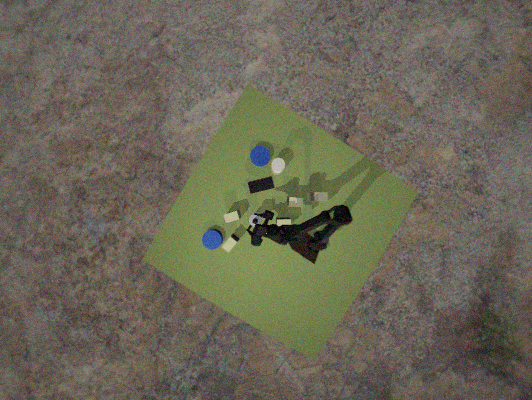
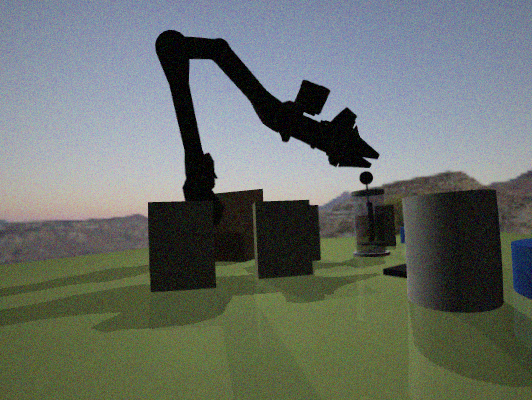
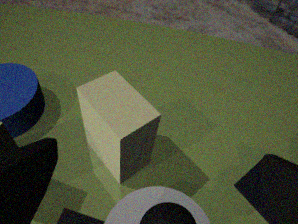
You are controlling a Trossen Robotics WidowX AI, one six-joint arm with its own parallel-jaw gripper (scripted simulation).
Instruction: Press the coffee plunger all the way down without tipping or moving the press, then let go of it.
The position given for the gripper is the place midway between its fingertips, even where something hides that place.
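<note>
Image 2 shows the gripper point(image 2: 374, 161), open and holding nothing, together with a coffee press point(image 2: 369, 217). In image 3 the gripper point(image 3: 163, 157) appears again, and so does a beige block point(image 3: 120, 125).
</note>
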